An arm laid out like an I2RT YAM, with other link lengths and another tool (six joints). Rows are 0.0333 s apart.
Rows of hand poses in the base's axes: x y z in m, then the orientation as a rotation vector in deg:
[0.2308, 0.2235, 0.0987, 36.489, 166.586, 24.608]
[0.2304, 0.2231, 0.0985, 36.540, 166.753, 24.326]
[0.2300, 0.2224, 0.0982, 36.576, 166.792, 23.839]
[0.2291, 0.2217, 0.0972, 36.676, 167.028, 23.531]
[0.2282, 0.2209, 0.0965, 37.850, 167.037, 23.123]
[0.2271, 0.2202, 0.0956, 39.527, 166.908, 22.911]
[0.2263, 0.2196, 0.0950, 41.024, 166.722, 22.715]
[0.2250, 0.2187, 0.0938, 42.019, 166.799, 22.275]
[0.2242, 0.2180, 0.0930, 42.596, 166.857, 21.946]
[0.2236, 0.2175, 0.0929, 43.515, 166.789, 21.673]
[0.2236, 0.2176, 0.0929, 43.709, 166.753, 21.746]
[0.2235, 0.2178, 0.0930, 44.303, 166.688, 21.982]
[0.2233, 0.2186, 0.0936, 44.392, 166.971, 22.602]
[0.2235, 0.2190, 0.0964, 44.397, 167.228, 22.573]
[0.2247, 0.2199, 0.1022, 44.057, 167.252, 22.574]
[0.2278, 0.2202, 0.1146, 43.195, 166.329, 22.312]
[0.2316, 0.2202, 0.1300, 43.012, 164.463, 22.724]
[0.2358, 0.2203, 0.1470, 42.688, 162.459, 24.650]
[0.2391, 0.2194, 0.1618, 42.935, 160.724, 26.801]
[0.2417, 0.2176, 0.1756, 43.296, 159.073, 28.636]
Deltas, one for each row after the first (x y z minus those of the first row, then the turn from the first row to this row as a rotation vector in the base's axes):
[-0.0004, -0.0004, -0.0002, -0.167, 0.174, -0.004]
[-0.0008, -0.0011, -0.0005, -0.485, 0.226, -0.046]
[-0.0017, -0.0018, -0.0015, -0.658, 0.481, -0.062]
[-0.0026, -0.0026, -0.0022, -0.824, 0.840, -0.800]
[-0.0037, -0.0033, -0.0031, -0.827, 1.227, -1.866]
[-0.0045, -0.0039, -0.0037, -0.838, 1.519, -2.833]
[-0.0058, -0.0048, -0.0049, -1.028, 1.912, -3.437]
[-0.0066, -0.0055, -0.0057, -1.185, 2.157, -3.786]
[-0.0072, -0.0060, -0.0058, -1.285, 2.397, -4.372]
[-0.0072, -0.0059, -0.0058, -1.221, 2.425, -4.493]
[-0.0073, -0.0057, -0.0057, -1.014, 2.553, -4.850]
[-0.0075, -0.0049, -0.0051, -0.566, 2.831, -4.779]
[-0.0073, -0.0045, -0.0023, -0.557, 3.071, -4.708]
[-0.0061, -0.0036, 0.0035, -0.587, 2.982, -4.500]
[-0.0030, -0.0033, 0.0159, -0.941, 1.852, -4.275]
[0.0008, -0.0033, 0.0313, -0.879, 0.055, -4.686]
[0.0050, -0.0032, 0.0483, 0.191, -1.934, -4.951]
[0.0083, -0.0041, 0.0631, 1.523, -3.464, -5.466]
[0.0109, -0.0059, 0.0769, 2.682, -4.854, -6.049]

